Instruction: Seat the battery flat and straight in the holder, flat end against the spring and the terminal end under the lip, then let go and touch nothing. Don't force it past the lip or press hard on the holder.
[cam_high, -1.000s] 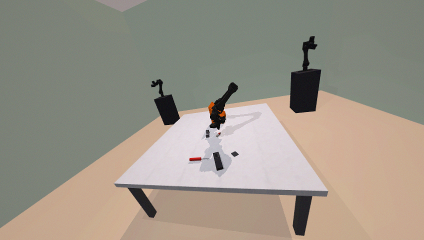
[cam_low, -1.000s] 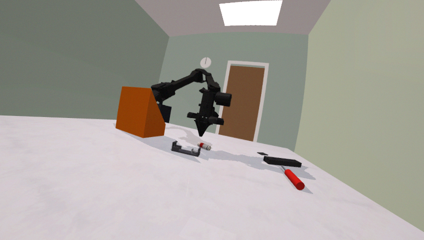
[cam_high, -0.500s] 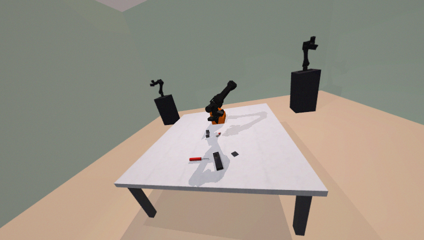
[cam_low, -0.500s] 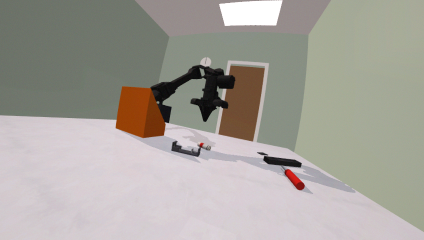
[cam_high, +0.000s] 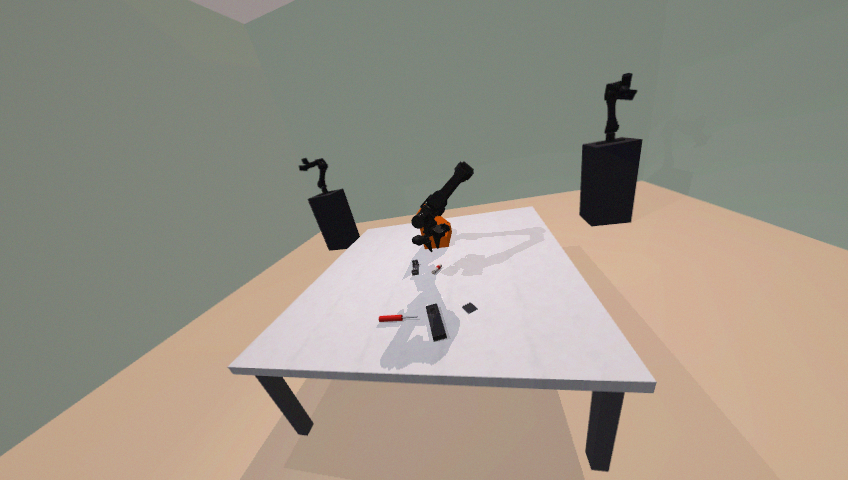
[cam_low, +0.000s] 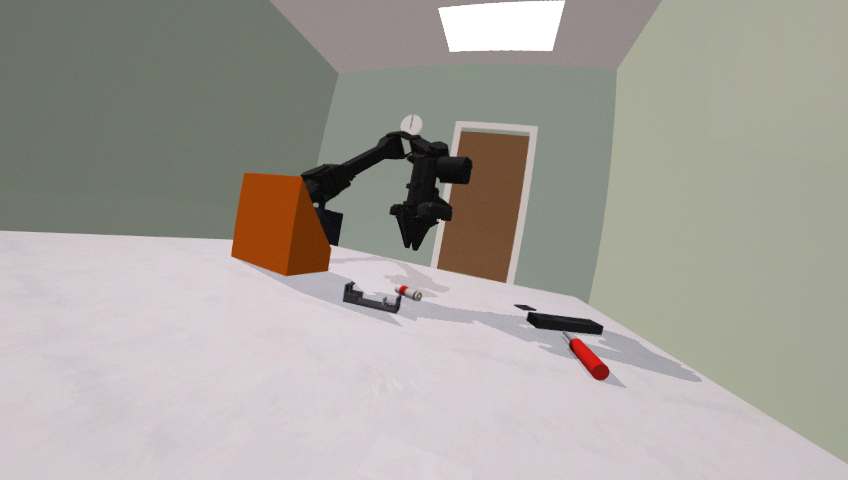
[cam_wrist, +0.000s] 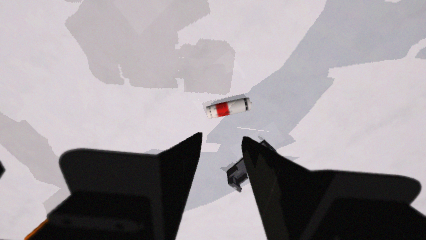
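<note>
Now: the battery 100 mm below my gripper tip, 10 mm to the right of it and 10 mm ahead of it. Round my gripper tip: small black square: 290 mm ahead, 160 mm to the left, 110 mm below; black bar: 360 mm ahead, 90 mm below, 50 mm to the left; red-handled screwdriver: 340 mm ahead, 100 mm below, 90 mm to the right.
</note>
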